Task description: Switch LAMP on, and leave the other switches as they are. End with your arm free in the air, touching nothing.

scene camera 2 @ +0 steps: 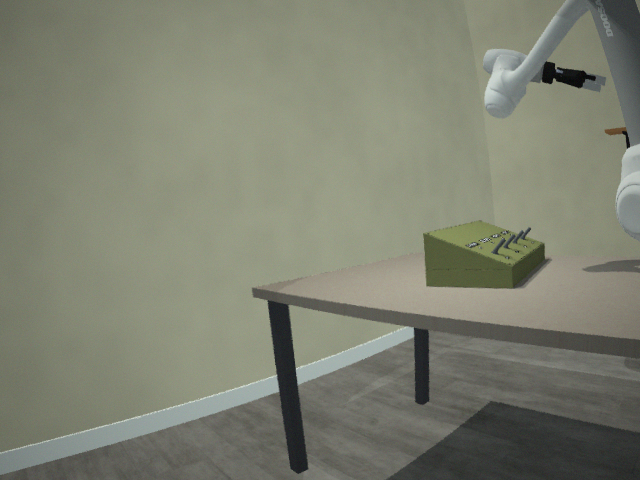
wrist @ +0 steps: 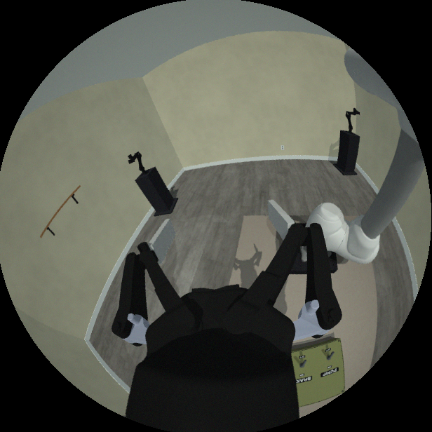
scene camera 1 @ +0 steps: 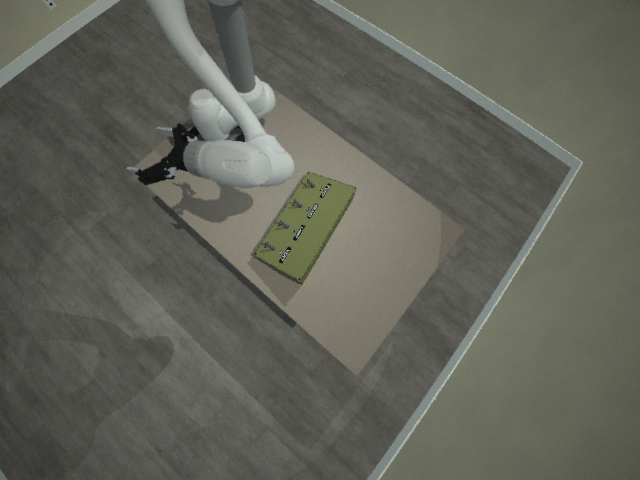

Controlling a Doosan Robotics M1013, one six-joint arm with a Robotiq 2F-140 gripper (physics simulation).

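Where they show: gripper, fingertip midpoint: point(scene camera 2: 603, 85) point(scene camera 1: 146, 150); arm's base, link origin: point(scene camera 1: 218, 136).
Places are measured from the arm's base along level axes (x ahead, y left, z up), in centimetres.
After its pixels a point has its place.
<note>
A green sloped switch box point(scene camera 1: 330, 217) {x 74.4, y -12.4, z 8.3 cm} point(scene camera 2: 465, 268) {x 65.2, y 6.1, z -0.6 cm} point(wrist: 320, 392) stands on the table point(scene camera 1: 398, 248) {x 109.6, y -4.6, z -5.9 cm} point(scene camera 2: 361, 279) {x 105.3, y -0.6, z -5.9 cm}. It carries a row of several small dark levers, all leaning much the same way in the scene views, each with a label. In the wrist view the PUMP label point(wrist: 329, 372) and part of a label reading BRAK point(wrist: 304, 380) show. The other labels are too small to read, so I cannot tell which switch is LAMP. My gripper point(scene camera 1: 148, 149) {x 23.6, y -36.2, z 53.1 cm} point(scene camera 2: 595, 83) {x 23.6, y -36.2, z 53.1 cm} point(wrist: 218, 217) is open and empty, high in the air, well to the side of the box and pointing away from it.
The arm's white base joint point(scene camera 1: 258, 98) {x 21.1, y 15.0, z 23.6 cm} point(scene camera 2: 631, 201) {x 19.9, y 26.1, z 16.0 cm} point(wrist: 364, 242) stands at one end of the table. Two dark pedestals point(wrist: 156, 191) point(wrist: 348, 152) stand by the walls. A brown rail point(wrist: 60, 210) is on the wall.
</note>
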